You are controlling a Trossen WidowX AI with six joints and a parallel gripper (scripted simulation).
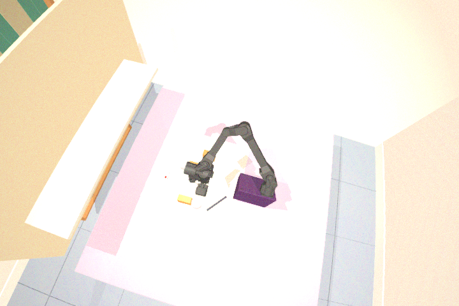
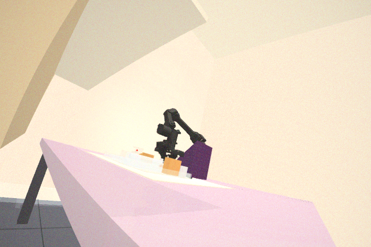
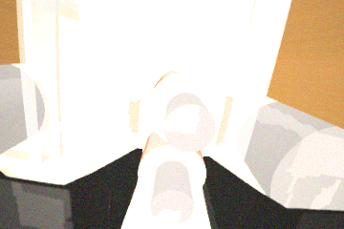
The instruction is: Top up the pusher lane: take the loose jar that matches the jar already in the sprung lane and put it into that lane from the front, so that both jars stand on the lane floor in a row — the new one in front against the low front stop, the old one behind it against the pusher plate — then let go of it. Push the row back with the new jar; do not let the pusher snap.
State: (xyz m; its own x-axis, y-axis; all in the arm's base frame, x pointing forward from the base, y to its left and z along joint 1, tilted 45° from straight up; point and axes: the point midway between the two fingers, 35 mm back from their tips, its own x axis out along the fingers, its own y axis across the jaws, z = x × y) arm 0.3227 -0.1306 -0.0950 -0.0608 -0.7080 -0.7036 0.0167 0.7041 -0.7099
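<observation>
The thin dark rod lies 10 cm to the left of my gripper tip, 9 cm behind it and 2 cm below it. Also, from my gripper tip: small red dot (22 cm ahead, 4 cm above, 3 cm to the left).
</observation>
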